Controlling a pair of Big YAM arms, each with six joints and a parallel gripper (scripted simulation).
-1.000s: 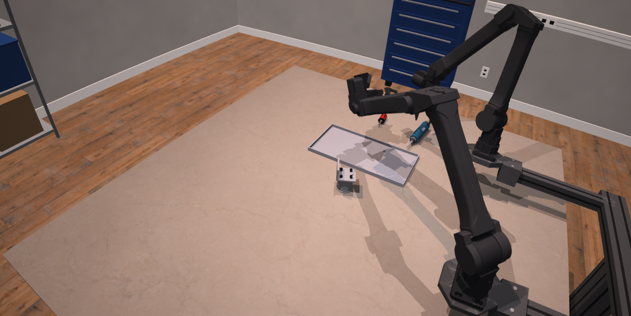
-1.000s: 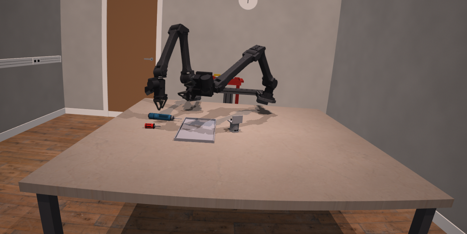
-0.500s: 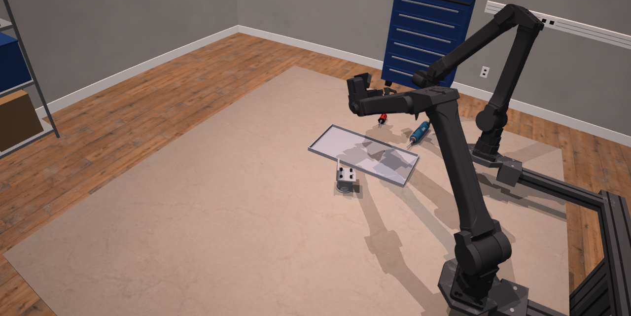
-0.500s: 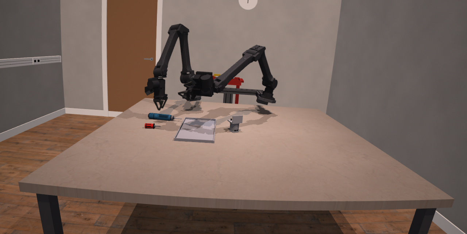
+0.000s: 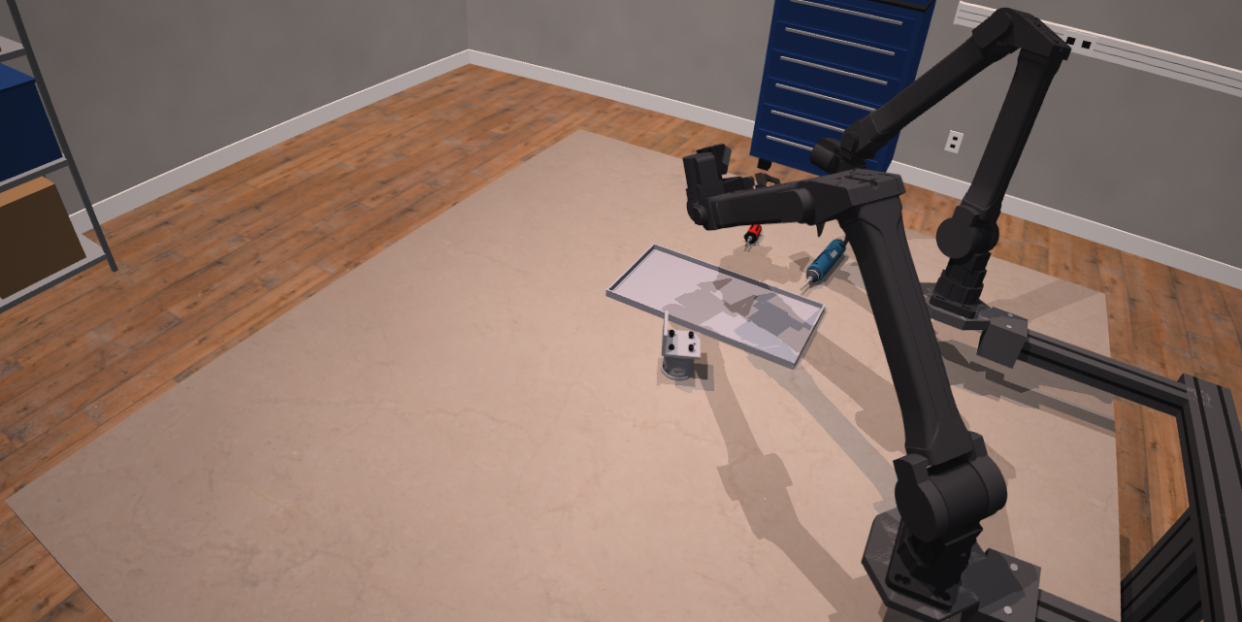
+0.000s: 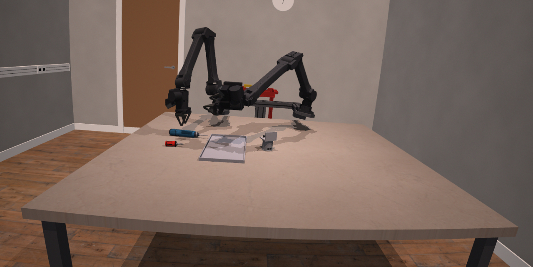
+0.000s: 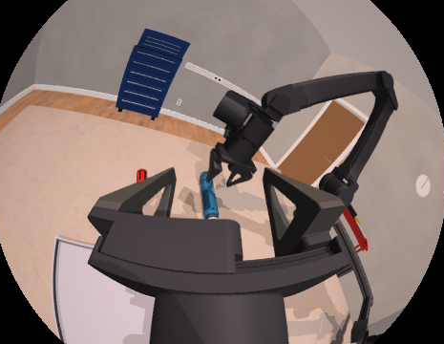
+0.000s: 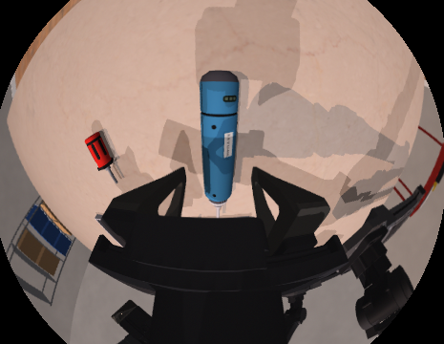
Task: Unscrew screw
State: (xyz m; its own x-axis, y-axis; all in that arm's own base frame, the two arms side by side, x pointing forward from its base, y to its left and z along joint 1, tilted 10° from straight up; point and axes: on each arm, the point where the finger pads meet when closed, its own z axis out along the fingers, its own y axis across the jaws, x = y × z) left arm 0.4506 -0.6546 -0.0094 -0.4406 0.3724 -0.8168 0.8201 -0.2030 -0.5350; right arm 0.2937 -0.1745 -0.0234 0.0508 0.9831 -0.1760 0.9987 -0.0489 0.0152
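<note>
My left hand is 340 mm to the right of the grey l-shaped bracket, 170 mm above it and 30 mm short of it. The rest, counted from my left hand: joint module: 340 mm to the left, 210 mm below, 30 mm ahead; flat grey tray: 240 mm below, 110 mm to the left, 30 mm ahead; red-handled screwdriver: 230 mm below, 180 mm to the right, 30 mm ahead.
</note>
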